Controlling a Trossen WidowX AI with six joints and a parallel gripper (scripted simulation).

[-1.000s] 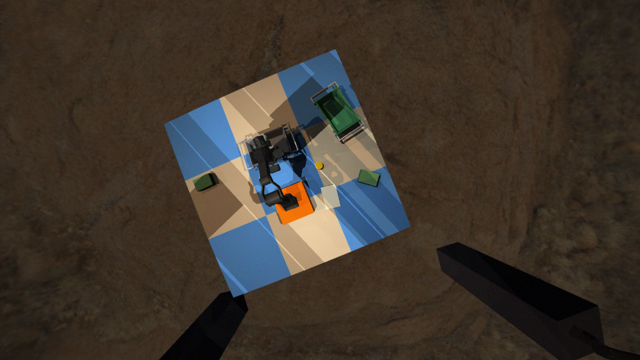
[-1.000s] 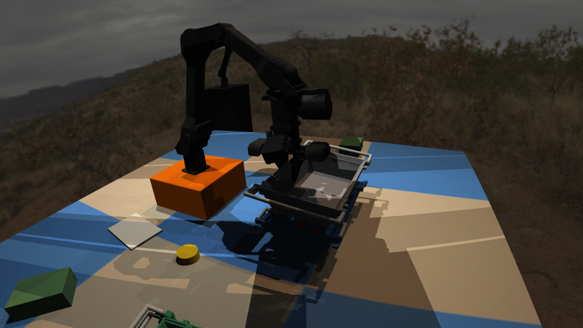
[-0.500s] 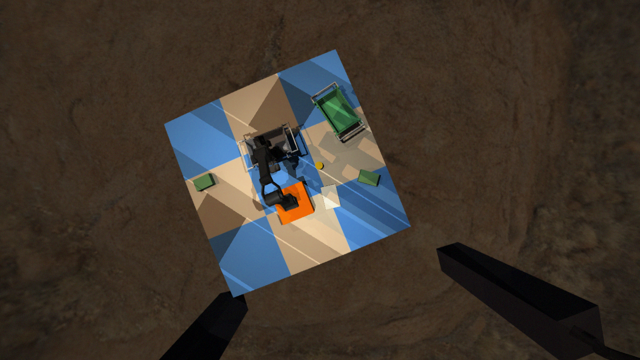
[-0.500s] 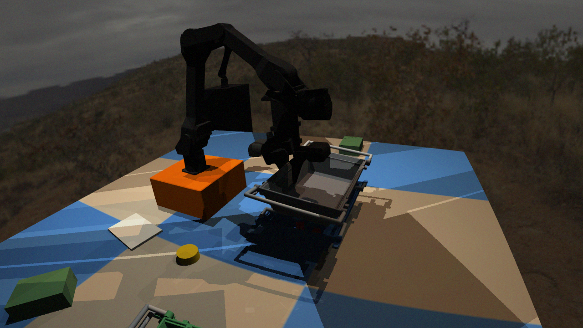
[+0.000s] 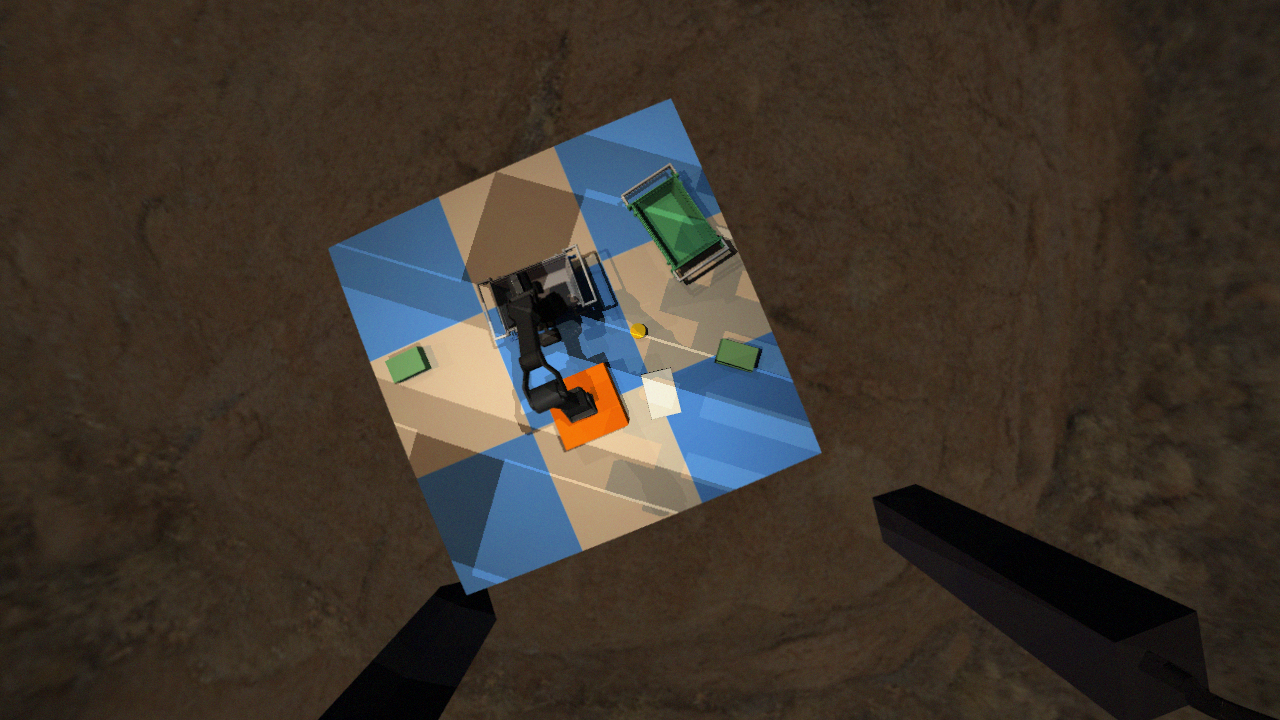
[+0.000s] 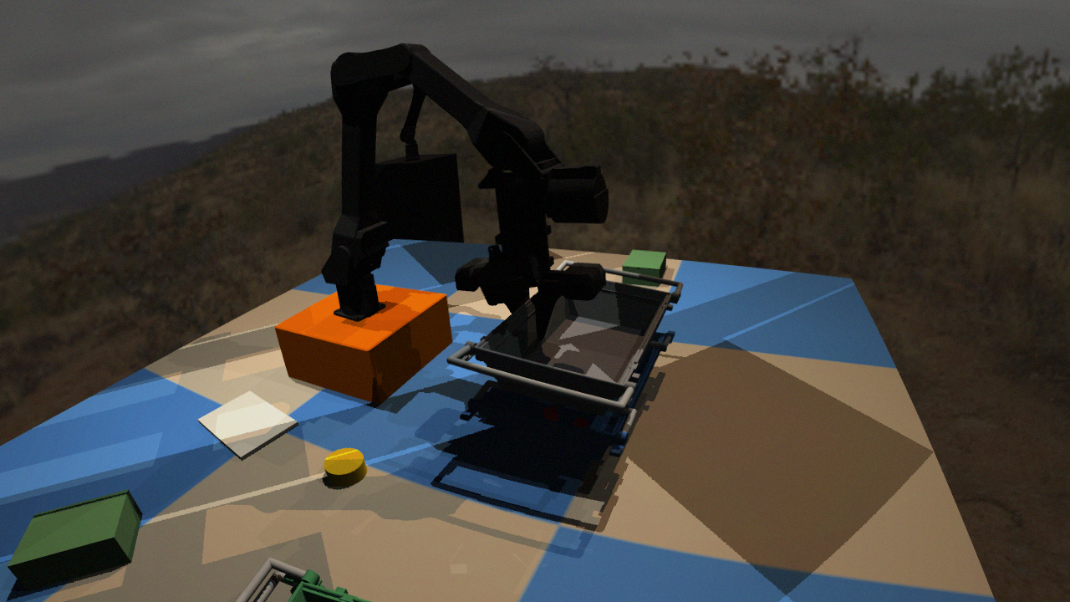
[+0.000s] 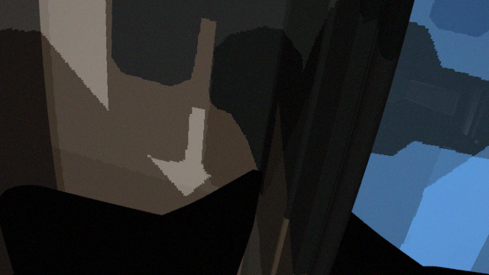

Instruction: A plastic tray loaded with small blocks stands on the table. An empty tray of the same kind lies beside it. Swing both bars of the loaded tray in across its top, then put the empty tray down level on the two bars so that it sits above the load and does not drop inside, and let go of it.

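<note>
Now: gripper tip 7 cm short of the dark plastic tray, 1 cm to the right of it and 3 cm below it. The rest, counted from my gripper tip: yellow disc 12 cm behind, 26 cm to the right, 8 cm below; pale flat square 33 cm behind, 28 cm to the right, 9 cm below.
</note>
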